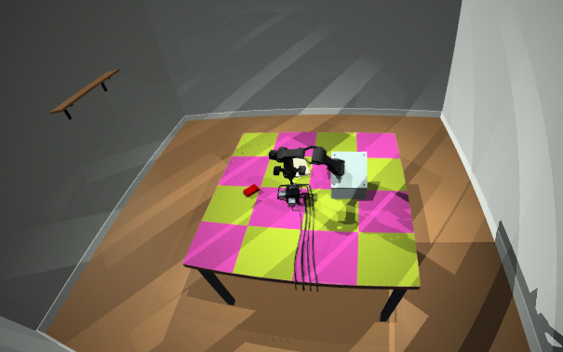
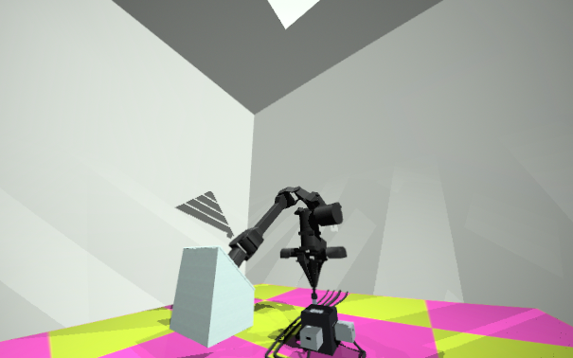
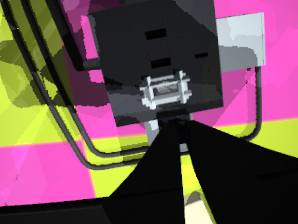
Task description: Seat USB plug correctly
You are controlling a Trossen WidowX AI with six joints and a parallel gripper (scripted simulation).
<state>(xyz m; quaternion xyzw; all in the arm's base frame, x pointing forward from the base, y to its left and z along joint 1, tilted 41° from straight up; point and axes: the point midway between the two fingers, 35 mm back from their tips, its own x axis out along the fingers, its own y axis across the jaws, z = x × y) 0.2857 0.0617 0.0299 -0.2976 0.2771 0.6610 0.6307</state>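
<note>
Now: the silver-rimmed socket 60 mm below my gripper tip. Round my gripper tip: red block (290 mm ahead, 120 mm below, 20 mm to the right); then USB plug (20 mm below).
</note>
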